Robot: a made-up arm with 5 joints.
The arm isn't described. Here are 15 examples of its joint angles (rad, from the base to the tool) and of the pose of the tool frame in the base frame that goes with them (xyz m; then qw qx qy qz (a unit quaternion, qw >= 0)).
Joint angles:
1: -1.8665 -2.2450 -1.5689 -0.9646 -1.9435
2: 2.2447 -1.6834 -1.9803 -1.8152 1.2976
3: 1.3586 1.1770 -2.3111 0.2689 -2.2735
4: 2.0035 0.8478 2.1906 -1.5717 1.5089
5: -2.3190 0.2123 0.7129 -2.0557 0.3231
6: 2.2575 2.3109 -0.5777 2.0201 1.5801
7: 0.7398 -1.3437 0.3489 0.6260 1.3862
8: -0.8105 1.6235 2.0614 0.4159 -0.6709
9: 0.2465 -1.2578 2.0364 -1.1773 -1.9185
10: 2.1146 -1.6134 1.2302 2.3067 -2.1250
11: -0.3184 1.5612 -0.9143 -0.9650 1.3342
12: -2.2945 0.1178 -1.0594 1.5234 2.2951
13: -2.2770 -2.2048 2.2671 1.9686 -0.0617
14: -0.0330 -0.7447 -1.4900 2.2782 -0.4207
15: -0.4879 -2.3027 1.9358 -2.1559 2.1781
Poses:
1: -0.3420 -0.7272 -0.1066 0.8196 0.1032 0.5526 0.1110
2: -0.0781 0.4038 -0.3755 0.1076 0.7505 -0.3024 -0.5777
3: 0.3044 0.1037 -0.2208 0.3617 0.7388 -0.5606 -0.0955
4: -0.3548 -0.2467 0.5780 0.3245 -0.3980 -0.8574 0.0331
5: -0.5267 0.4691 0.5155 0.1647 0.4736 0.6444 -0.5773
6: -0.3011 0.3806 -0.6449 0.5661 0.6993 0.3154 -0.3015
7: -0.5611 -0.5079 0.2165 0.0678 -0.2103 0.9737 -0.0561
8: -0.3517 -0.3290 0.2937 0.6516 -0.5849 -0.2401 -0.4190
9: -0.4911 0.0372 0.5884 0.2234 -0.3089 -0.4965 0.7798
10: -0.9686 -0.2148 0.1836 0.9044 -0.0110 0.2131 -0.3695
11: 0.3367 0.1789 -0.2370 0.7296 0.5843 0.0586 0.3506
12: 0.3487 0.0970 0.2915 0.6345 0.3705 -0.3440 0.5846
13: -0.8132 0.3202 -0.2760 0.3277 0.4548 0.3105 -0.7677
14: 0.1746 0.2044 0.0826 0.3928 0.6108 -0.5646 0.3921
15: -0.4613 -0.7576 0.5919 0.4920 -0.3104 0.7558 -0.3007
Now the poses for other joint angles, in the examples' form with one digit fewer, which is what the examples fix.
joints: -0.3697 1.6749 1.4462 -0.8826 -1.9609
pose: -0.123 -0.076 -0.246 0.315 0.708 0.536 0.336
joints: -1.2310 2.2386 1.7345 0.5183 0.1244
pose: -0.478 -0.370 -0.075 0.640 -0.078 -0.009 -0.764
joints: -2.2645 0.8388 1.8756 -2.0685 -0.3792
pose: -0.176 0.655 0.154 0.195 -0.256 0.218 -0.921
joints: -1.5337 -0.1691 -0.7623 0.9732 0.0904
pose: 0.142 0.523 0.055 0.362 0.829 -0.340 0.257
